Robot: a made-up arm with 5 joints. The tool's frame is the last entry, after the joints.
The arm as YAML. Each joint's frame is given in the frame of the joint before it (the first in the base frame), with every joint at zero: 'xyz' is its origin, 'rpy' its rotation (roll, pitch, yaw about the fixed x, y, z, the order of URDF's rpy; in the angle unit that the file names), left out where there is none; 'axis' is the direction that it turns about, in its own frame. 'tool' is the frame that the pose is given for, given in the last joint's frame.
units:
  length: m
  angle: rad
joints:
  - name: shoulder
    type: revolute
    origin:
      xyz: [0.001, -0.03, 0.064]
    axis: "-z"
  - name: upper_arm
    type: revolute
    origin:
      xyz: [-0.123, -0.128, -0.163]
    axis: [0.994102, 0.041, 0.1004]
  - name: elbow
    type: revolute
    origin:
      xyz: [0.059, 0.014, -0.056]
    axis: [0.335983, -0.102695, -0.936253]
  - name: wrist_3
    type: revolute
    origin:
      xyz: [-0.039, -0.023, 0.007]
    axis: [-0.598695, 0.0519, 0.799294]
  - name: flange
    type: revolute
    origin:
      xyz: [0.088, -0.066, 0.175]
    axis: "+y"
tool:
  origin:
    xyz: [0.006, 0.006, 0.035]
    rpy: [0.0, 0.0, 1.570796]
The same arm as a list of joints. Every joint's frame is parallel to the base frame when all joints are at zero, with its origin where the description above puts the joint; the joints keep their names.
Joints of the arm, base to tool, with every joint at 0 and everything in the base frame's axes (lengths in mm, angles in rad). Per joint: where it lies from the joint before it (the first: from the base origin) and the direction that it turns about. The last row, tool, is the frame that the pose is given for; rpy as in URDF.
shoulder: axis 0 0 -1 offset 1.0 -30.0 64.0
upper_arm: axis 0.994102 0.041 0.1004 offset -123.0 -128.0 -163.0
elbow: axis 0.335983 -0.102695 -0.936253 offset 59.0 14.0 -56.0
wrist_3: axis -0.598695 0.0519 0.799294 offset -39.0 -23.0 7.0
flange: axis 0 1 0 offset 88.0 -66.0 175.0
tool: offset 6.0 6.0 35.0 rpy 0.0000 0.0000 1.5708

